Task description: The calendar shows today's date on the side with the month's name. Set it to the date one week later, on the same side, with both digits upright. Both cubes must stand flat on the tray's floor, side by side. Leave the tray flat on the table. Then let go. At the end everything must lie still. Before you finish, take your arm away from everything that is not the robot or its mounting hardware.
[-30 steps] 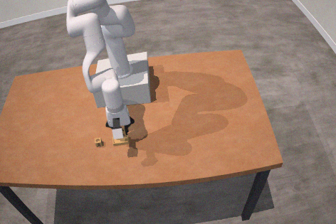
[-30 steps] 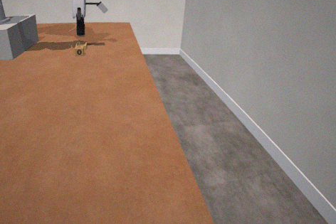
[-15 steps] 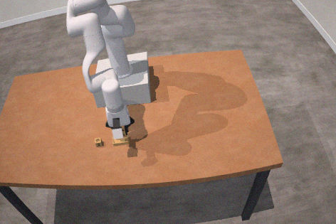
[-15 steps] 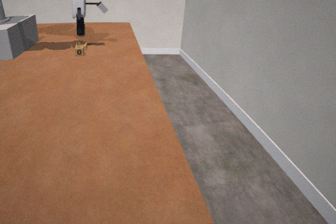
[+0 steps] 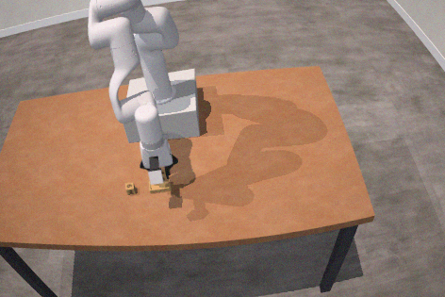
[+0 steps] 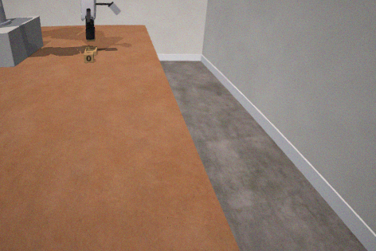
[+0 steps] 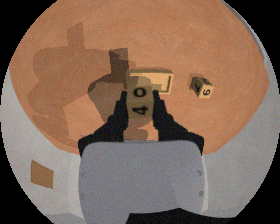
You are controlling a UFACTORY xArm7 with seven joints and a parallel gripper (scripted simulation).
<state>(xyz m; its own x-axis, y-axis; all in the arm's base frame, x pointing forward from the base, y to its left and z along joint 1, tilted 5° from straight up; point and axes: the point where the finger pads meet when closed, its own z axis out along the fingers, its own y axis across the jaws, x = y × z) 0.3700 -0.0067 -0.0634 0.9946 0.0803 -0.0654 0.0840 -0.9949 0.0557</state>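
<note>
My gripper is now 2 cm to the left of the wooden tray and 7 cm above it.
</note>
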